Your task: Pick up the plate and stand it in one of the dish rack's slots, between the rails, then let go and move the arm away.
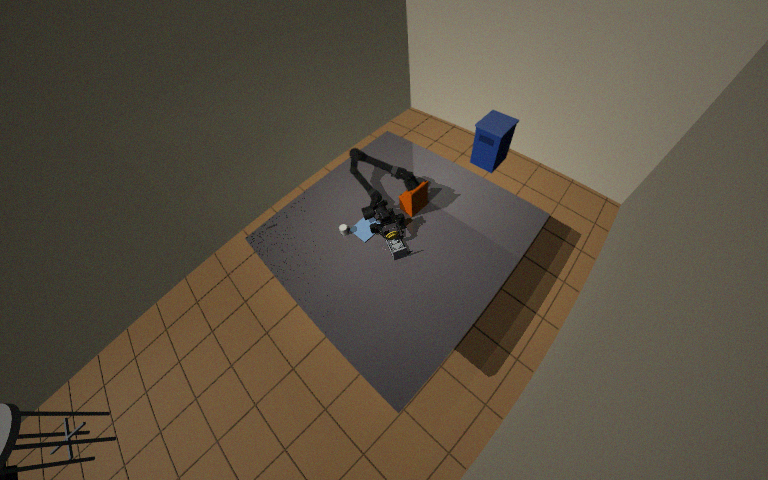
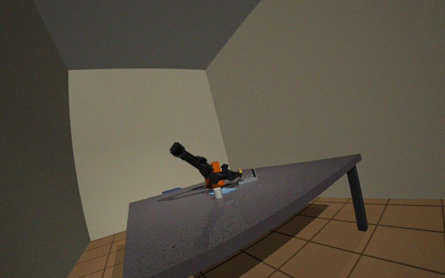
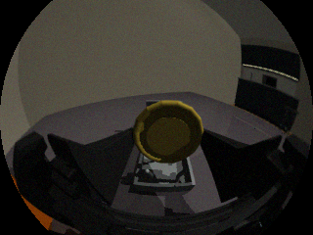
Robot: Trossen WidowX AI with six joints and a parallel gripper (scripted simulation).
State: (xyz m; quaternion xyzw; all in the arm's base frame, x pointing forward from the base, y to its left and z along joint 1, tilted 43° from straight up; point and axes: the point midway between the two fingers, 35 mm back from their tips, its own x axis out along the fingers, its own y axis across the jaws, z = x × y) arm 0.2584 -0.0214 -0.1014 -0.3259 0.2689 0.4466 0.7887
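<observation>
My gripper tip is now 50 mm above the grey dish rack, 20 mm to the right of it and 10 mm short of it. From my gripper tip the other things lie so: yellow plate: 10 mm to the right; then blue spoon: 180 mm to the right, 100 mm behind, 70 mm below; then mat: 190 mm to the right, 70 mm below, 20 mm ahead.
</observation>
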